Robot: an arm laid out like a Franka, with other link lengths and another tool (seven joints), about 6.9 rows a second.
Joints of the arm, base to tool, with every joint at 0 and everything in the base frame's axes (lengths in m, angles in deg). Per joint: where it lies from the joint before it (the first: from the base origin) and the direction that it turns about. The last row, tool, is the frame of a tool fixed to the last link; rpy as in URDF.
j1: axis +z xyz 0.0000 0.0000 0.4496
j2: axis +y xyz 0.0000 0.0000 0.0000
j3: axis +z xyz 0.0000 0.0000 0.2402
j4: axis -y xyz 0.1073 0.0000 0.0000
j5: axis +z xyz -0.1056 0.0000 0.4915
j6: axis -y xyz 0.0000 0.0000 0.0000
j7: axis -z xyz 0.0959 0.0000 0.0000
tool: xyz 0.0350 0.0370 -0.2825 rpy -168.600 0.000 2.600
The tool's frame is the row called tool.
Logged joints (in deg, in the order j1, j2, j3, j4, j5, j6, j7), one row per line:
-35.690, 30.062, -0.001, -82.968, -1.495, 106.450, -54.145
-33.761, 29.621, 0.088, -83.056, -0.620, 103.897, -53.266
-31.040, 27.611, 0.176, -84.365, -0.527, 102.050, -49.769
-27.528, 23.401, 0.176, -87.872, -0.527, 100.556, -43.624
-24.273, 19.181, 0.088, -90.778, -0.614, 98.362, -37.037
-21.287, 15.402, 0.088, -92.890, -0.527, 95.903, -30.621
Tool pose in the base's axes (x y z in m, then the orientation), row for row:
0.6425, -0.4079, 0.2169, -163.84, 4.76, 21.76
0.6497, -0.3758, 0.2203, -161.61, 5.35, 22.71
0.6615, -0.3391, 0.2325, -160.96, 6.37, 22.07
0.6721, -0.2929, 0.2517, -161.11, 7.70, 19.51
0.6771, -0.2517, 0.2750, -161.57, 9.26, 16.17
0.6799, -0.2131, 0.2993, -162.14, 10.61, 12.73
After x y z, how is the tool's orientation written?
As angles about the fixed x, y, z axes (roll, pitch, yaw), in degrees.
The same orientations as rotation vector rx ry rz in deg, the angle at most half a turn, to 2 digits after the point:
-161.89, -30.13, 11.13
-159.61, -30.80, 12.63
-159.24, -29.51, 14.04
-159.96, -25.66, 15.31
-160.93, -20.71, 16.71
-161.77, -15.66, 17.83

